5 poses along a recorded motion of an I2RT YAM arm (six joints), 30 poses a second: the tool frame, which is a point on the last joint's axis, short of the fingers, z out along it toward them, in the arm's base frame.
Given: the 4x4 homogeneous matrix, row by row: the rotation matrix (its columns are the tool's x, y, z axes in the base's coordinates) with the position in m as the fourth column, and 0 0 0 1 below. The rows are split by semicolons.
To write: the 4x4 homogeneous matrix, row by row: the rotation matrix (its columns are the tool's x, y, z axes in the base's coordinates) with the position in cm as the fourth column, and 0 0 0 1 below. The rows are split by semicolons. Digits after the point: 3 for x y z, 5 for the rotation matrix.
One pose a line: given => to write
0.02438 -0.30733 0.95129 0.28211; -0.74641 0.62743 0.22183 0.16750; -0.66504 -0.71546 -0.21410 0.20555; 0 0 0 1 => 0.02438 -0.30733 0.95129 28.211; -0.74641 0.62743 0.22183 16.750; -0.66504 -0.71546 -0.21410 20.555; 0 0 0 1
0.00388 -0.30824 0.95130 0.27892; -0.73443 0.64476 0.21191 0.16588; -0.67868 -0.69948 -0.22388 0.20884; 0 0 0 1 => 0.00388 -0.30824 0.95130 27.892; -0.73443 0.64476 0.21191 16.588; -0.67868 -0.69948 -0.22388 20.884; 0 0 0 1
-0.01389 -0.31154 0.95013 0.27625; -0.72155 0.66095 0.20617 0.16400; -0.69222 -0.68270 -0.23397 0.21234; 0 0 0 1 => -0.01389 -0.31154 0.95013 27.625; -0.72155 0.66095 0.20617 16.400; -0.69222 -0.68270 -0.23397 21.234; 0 0 0 1
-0.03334 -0.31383 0.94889 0.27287; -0.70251 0.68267 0.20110 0.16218; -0.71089 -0.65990 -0.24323 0.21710; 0 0 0 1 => -0.03334 -0.31383 0.94889 27.287; -0.70251 0.68267 0.20110 16.218; -0.71089 -0.65990 -0.24323 21.710; 0 0 0 1
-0.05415 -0.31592 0.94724 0.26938; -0.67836 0.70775 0.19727 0.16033; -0.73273 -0.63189 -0.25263 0.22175; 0 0 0 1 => -0.05415 -0.31592 0.94724 26.938; -0.67836 0.70775 0.19727 16.033; -0.73273 -0.63189 -0.25263 22.175; 0 0 0 1
